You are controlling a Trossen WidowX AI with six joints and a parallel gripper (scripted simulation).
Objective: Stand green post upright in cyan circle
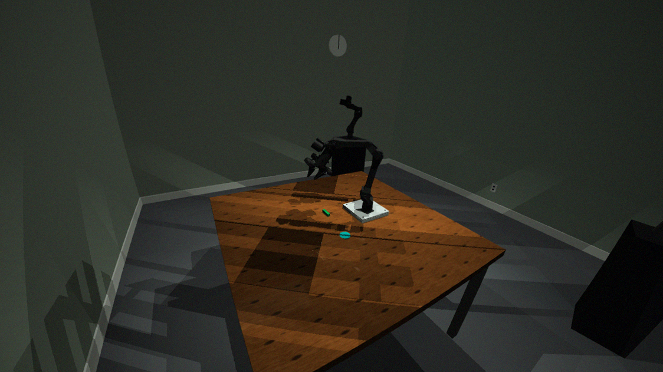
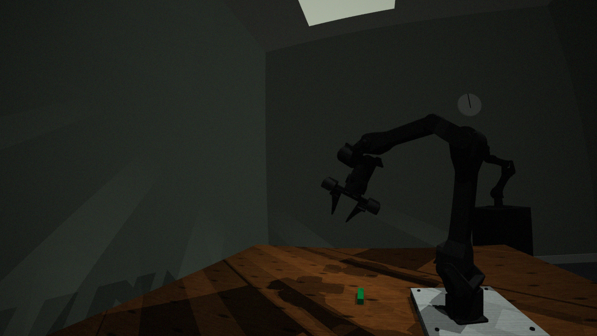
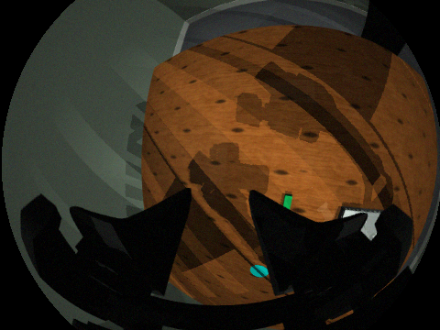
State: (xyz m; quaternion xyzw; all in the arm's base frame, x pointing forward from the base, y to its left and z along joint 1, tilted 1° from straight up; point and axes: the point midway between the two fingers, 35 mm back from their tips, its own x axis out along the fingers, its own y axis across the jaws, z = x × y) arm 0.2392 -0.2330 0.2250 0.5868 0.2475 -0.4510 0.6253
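The green post is 50 mm behind my gripper tip, 90 mm to the left of it and 210 mm below it. Also, from my gripper tip: cyan circle 330 mm to the left, 220 mm below.
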